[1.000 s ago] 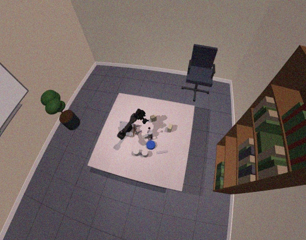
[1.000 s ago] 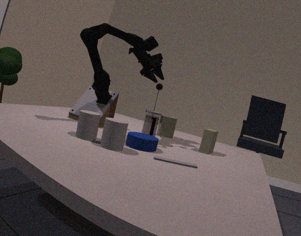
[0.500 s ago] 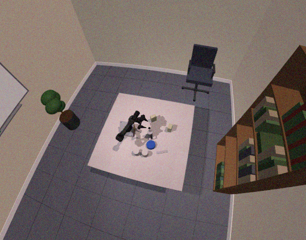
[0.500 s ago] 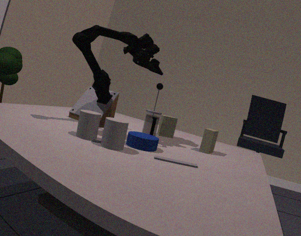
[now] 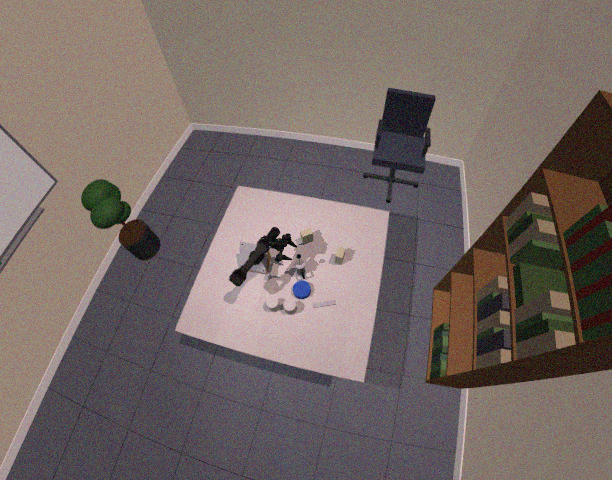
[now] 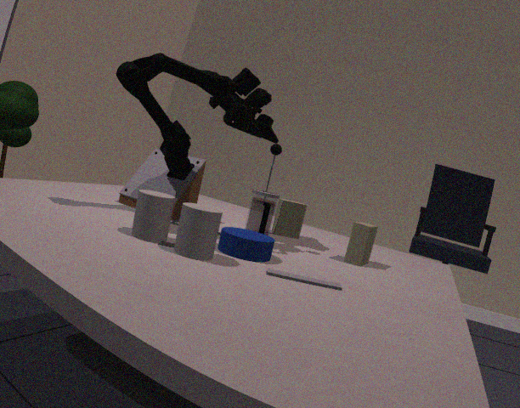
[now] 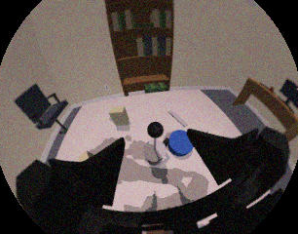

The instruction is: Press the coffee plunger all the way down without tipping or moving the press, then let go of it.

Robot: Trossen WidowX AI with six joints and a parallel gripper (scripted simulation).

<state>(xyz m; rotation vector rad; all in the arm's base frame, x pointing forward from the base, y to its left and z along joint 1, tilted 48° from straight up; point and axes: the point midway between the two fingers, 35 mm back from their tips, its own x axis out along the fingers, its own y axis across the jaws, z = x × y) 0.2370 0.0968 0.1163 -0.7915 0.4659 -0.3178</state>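
My gripper tip is now 150 mm above the coffee press, 30 mm short of it and 20 mm to the left of it. From my gripper tip the other things lie so: blue disc: 250 mm below, 140 mm to the right, 60 mm ahead.
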